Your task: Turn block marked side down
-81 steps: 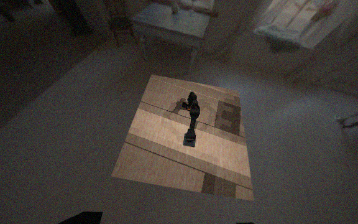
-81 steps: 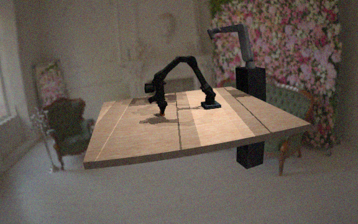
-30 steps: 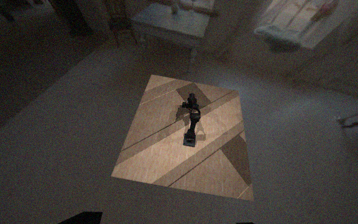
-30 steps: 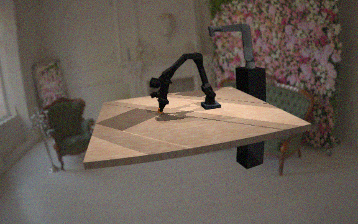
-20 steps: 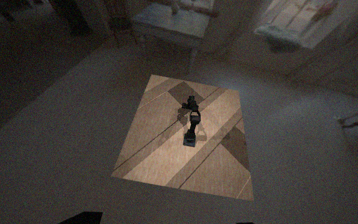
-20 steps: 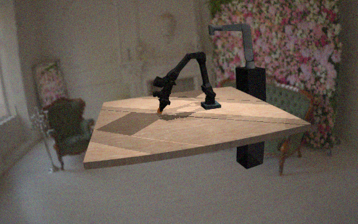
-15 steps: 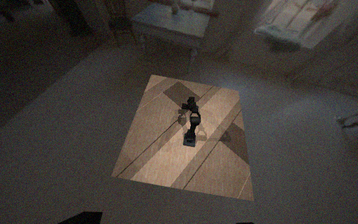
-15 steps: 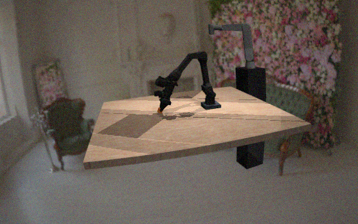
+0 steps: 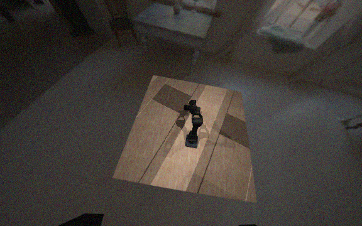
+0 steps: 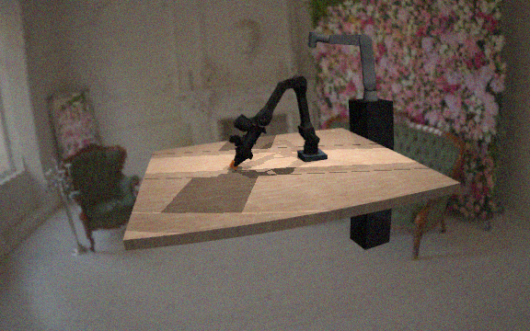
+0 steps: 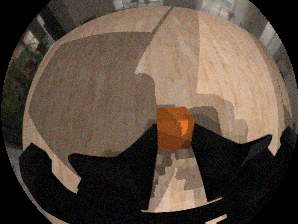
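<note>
Right now my gripper tip is 10 mm past the orange block.
</note>
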